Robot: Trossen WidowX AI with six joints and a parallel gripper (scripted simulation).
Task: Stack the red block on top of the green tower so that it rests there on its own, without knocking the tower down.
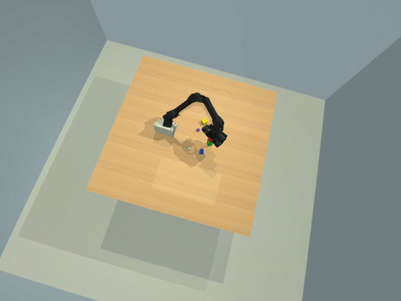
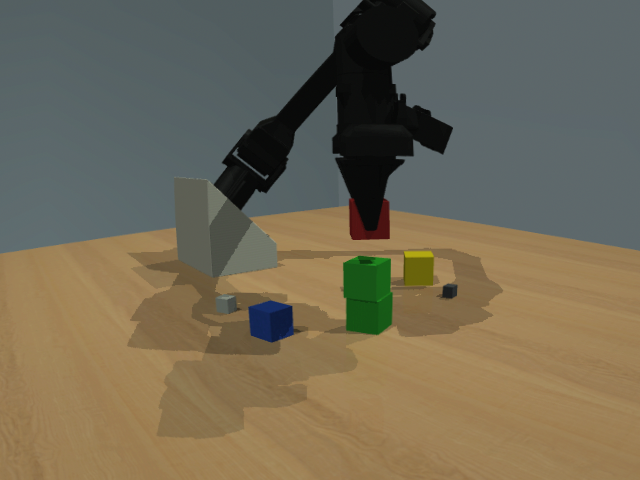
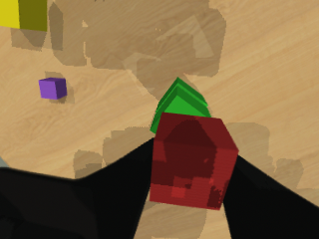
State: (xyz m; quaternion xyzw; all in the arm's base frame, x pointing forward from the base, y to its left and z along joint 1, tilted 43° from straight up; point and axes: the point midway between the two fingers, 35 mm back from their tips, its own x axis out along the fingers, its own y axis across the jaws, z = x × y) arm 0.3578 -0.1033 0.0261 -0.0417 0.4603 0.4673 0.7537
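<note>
My gripper tip is now 5 cm above the green block. The rest, counted from my gripper tip: blue block (6 cm behind, 8 cm to the right, 9 cm below); small dark cube (15 cm to the left, 10 cm below); red block (1 cm above).
</note>
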